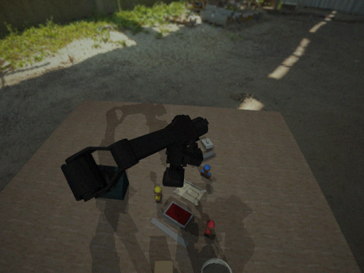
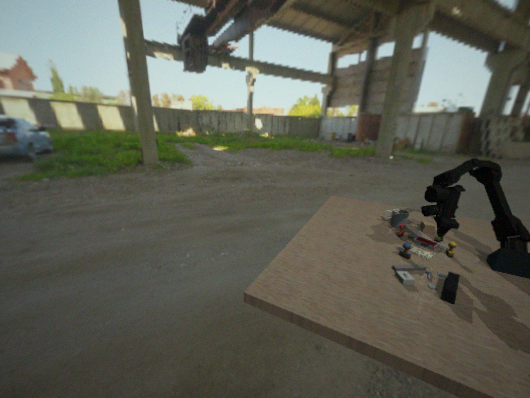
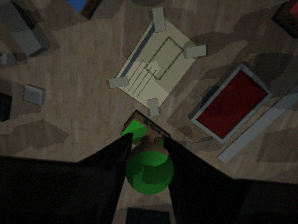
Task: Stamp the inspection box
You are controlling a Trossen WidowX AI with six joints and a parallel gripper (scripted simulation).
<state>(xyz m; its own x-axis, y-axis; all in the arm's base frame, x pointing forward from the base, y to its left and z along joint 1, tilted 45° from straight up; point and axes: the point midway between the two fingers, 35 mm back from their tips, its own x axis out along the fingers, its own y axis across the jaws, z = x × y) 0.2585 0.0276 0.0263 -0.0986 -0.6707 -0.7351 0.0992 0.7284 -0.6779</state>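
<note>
My gripper tip is now 10 mm short of the ink pad, 110 mm to the left of it and 90 mm above it. Also, from my gripper tip: yellow stamp: 70 mm behind, 30 mm to the right, 80 mm below; then green stamp: right at my gripper tip; then cream card: 50 mm ahead, 10 mm to the right, 100 mm below.
</note>
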